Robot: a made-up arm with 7 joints. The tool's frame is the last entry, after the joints. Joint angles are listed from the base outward.
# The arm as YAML. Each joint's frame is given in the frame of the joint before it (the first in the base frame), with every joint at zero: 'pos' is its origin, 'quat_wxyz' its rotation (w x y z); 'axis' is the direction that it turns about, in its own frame. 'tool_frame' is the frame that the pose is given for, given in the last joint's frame.
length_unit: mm
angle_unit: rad
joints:
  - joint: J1
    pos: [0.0, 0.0, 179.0]
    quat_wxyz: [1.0, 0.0, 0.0, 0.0]
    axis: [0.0, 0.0, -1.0]
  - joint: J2
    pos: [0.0, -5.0, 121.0]
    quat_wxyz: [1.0, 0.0, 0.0, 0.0]
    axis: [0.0, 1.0, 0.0]
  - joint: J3
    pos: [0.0, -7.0, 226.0]
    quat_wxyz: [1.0, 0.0, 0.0, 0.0]
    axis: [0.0, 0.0, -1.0]
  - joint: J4
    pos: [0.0, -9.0, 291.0]
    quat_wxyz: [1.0, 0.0, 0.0, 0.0]
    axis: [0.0, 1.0, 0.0]
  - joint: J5
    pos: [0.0, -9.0, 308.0]
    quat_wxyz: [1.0, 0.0, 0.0, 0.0]
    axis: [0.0, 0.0, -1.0]
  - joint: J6
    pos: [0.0, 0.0, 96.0]
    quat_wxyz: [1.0, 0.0, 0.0, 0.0]
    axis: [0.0, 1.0, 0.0]
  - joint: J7
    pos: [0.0, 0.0, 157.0]
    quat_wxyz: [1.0, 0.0, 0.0, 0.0]
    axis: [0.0, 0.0, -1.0]
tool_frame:
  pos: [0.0, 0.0, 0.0]
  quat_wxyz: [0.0, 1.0, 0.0, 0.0]
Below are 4 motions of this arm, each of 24 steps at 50 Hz.
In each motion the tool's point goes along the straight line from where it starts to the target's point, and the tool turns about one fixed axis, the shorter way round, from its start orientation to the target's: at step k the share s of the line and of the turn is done. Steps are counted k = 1, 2, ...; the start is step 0. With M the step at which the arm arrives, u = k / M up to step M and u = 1 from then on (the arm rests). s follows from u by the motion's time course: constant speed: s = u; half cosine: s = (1 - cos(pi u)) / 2; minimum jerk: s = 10 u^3 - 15 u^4 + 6 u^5.
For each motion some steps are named. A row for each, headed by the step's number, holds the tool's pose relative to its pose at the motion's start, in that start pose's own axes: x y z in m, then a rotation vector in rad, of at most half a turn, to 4 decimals.
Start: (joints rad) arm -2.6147 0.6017 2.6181 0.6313 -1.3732 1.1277 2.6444
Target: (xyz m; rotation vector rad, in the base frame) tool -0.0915 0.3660 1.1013 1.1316 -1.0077 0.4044
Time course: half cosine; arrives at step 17
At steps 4, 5, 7, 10, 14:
4: 0.0006 -0.0102 0.0023 -0.0337 0.0114 -0.0070
5: 0.0009 -0.0156 0.0035 -0.0513 0.0174 -0.0107
7: 0.0016 -0.0285 0.0065 -0.0938 0.0318 -0.0195
10: 0.0028 -0.0499 0.0114 -0.1644 0.0557 -0.0342
14: 0.0040 -0.0725 0.0165 -0.2389 0.0809 -0.0497

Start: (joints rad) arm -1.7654 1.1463 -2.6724 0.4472 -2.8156 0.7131 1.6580
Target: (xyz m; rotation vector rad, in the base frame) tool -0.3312 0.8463 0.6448 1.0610 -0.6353 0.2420
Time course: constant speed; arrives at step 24
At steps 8, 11, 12, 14, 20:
8: -0.0702 -0.0187 0.0284 -0.2221 0.0608 -0.0161
11: -0.0965 -0.0257 0.0391 -0.3054 0.0835 -0.0222
12: -0.1053 -0.0280 0.0426 -0.3331 0.0911 -0.0242
14: -0.1228 -0.0327 0.0497 -0.3886 0.1063 -0.0283
20: -0.1754 -0.0467 0.0711 -0.5552 0.1519 -0.0404

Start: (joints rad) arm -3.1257 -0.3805 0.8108 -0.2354 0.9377 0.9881 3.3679
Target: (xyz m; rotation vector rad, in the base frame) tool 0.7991 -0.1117 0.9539 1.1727 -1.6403 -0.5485
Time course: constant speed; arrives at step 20
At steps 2, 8, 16, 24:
2: -0.0049 -0.0419 0.0096 -0.0596 -0.0377 -0.0220
8: -0.0196 -0.1676 0.0385 -0.2384 -0.1508 -0.0881
16: -0.0392 -0.3353 0.0771 -0.4768 -0.3016 -0.1762
24: -0.0490 -0.4191 0.0963 -0.5960 -0.3770 -0.2203

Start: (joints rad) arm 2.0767 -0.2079 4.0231 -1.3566 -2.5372 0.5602 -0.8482
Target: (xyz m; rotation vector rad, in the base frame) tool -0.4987 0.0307 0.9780 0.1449 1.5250 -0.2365
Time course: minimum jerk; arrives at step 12
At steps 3, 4, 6, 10, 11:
3: -0.0051 -0.0040 -0.0001 0.0120 0.0165 0.0376
4: -0.0103 -0.0082 -0.0002 0.0243 0.0335 0.0763
6: -0.0246 -0.0195 -0.0004 0.0578 0.0797 0.1817
10: -0.0474 -0.0375 -0.0007 0.1115 0.1537 0.3505
11: -0.0489 -0.0387 -0.0007 0.1150 0.1586 0.3616

